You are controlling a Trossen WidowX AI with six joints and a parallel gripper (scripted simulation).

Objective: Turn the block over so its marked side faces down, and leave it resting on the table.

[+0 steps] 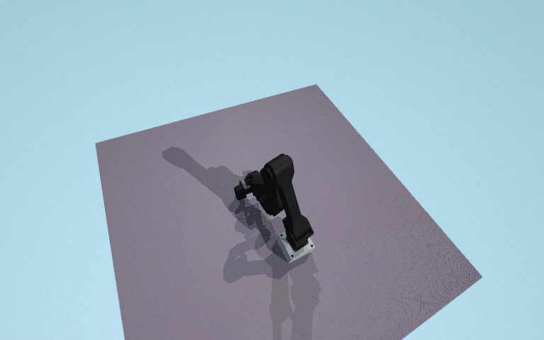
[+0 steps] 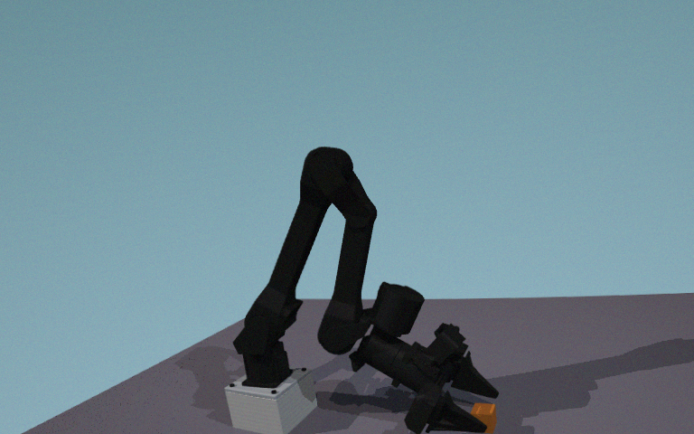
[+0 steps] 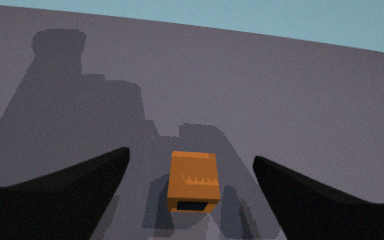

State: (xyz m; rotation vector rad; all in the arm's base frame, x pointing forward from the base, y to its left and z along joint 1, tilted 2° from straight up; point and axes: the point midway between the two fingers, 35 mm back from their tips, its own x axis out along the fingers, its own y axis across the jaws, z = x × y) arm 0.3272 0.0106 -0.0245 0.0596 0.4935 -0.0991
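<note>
My gripper tip is 2 cm past the orange block and 1 cm above it.
</note>
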